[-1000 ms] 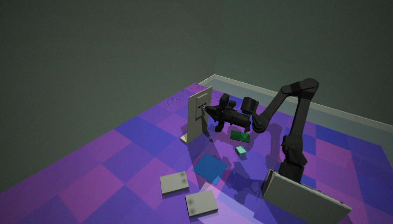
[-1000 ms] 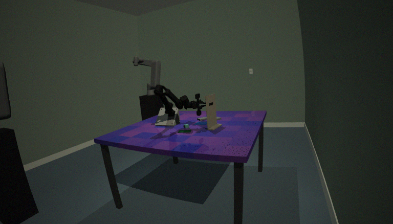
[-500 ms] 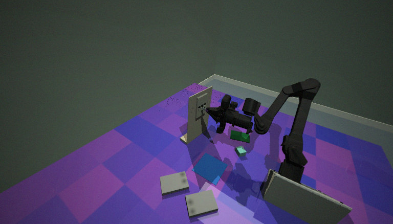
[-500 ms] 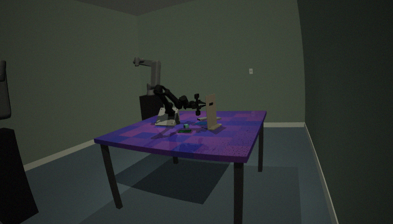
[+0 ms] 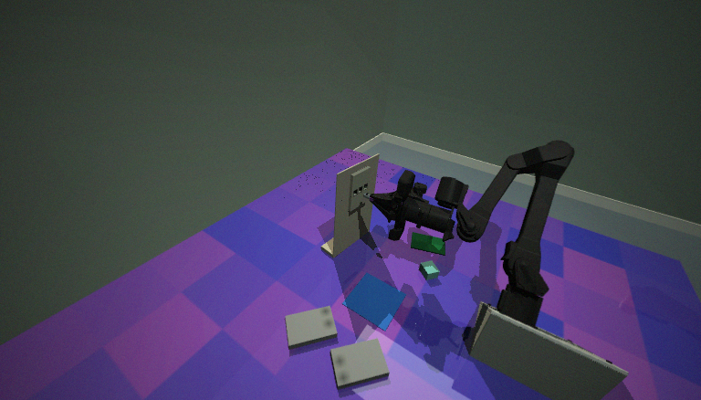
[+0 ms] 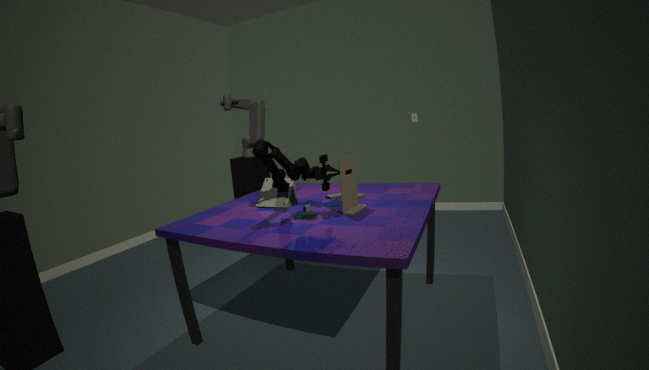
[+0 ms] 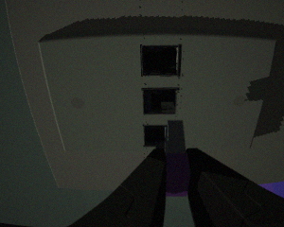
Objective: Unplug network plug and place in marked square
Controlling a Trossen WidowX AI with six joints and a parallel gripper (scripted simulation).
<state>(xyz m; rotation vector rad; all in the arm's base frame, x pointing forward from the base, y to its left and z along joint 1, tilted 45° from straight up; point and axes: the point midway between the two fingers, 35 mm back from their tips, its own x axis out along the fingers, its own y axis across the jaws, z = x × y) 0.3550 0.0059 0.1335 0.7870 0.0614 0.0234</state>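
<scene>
The blue marked square is 100 mm behind my gripper tip, 130 mm to the left of it and 200 mm below it. Round my gripper tip: small teal block 190 mm behind, 30 mm to the right, 190 mm below; network plug right at my gripper tip; beige upright panel 50 mm ahead, 10 mm to the right, 70 mm below.
</scene>
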